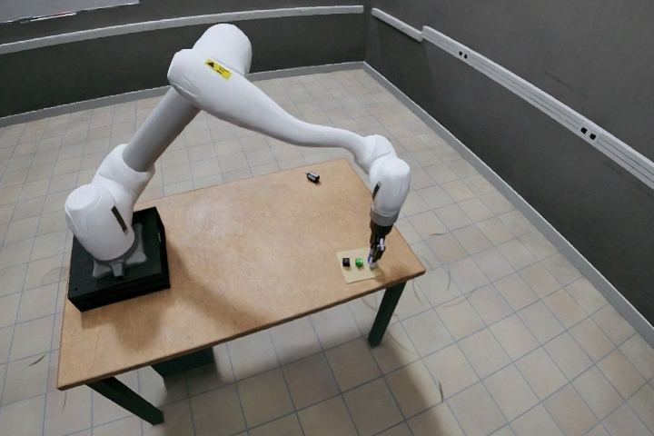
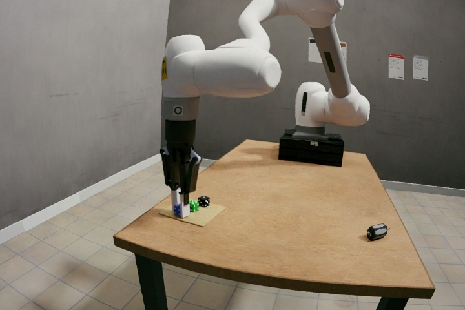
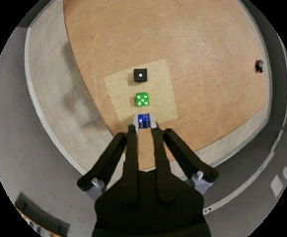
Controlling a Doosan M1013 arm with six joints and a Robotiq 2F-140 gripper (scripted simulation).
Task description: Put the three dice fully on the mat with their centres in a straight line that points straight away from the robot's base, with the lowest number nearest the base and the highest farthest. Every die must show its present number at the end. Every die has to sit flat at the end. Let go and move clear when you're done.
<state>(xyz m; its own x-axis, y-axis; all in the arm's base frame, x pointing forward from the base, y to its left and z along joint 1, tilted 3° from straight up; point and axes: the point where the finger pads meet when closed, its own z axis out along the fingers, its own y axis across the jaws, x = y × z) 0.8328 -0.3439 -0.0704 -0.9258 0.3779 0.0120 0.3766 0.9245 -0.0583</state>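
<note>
My hand is 20 mm above the blue die. Also, from my hand: tan mat (40 mm behind, 20 mm to the left, 40 mm below); then green die (40 mm behind, 20 mm to the left, 20 mm below); then black die (90 mm behind, 40 mm to the left, 20 mm below).
</note>
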